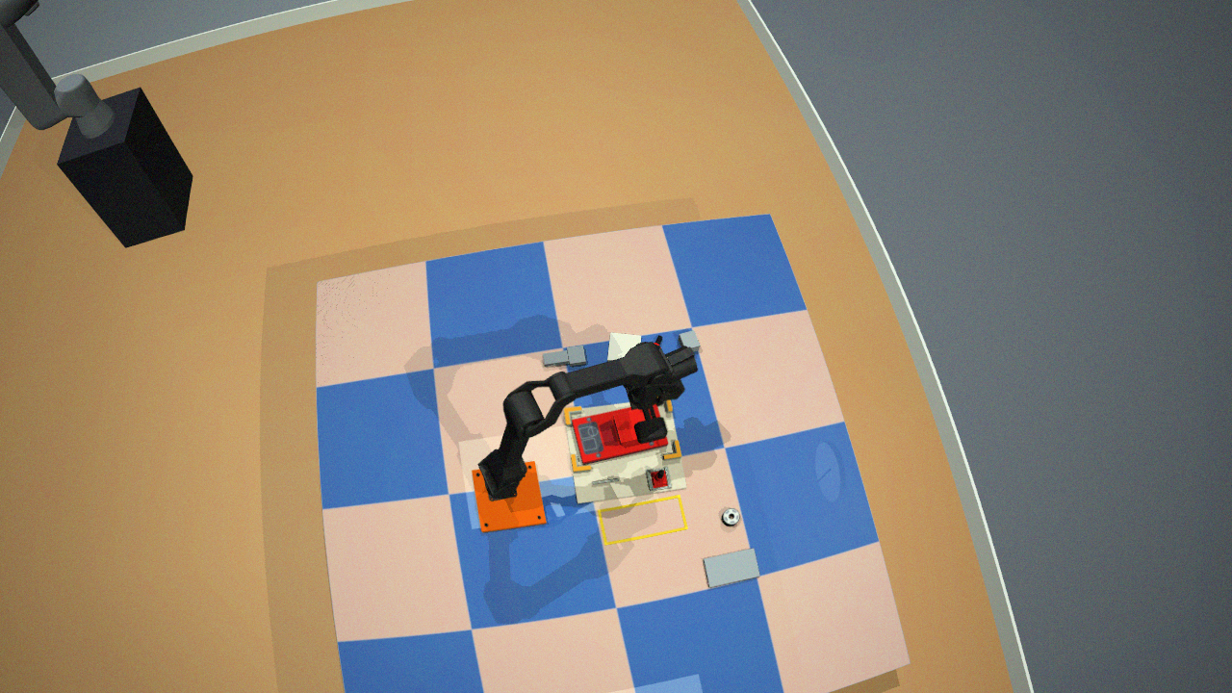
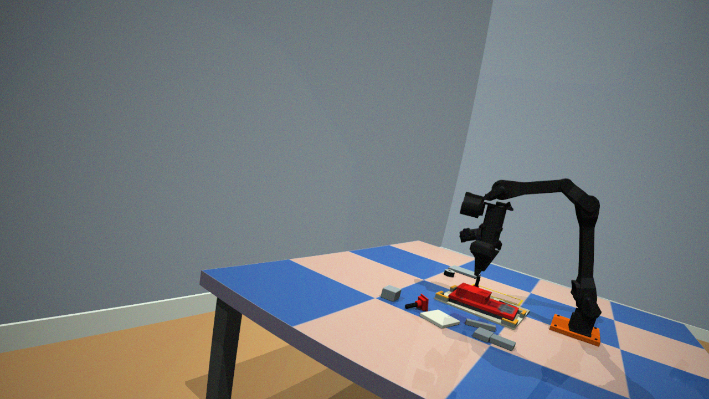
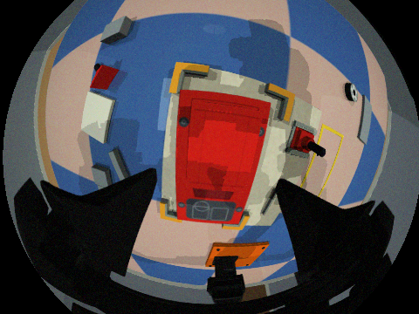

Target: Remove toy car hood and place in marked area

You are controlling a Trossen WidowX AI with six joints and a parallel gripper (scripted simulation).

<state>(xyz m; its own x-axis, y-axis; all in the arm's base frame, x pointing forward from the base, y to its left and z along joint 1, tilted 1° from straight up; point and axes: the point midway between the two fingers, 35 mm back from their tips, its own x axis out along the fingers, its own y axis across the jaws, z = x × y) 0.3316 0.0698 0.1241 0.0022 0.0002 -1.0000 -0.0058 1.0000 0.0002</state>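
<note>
Now: gripper tip 60 mm above the red hood and 10 mm to the left of it. The rest, counted from my gripper tip: grey block: 190 mm ahead, 180 mm to the left, 90 mm below; cream tile: 210 mm to the left, 100 mm below, 30 mm ahead.
</note>
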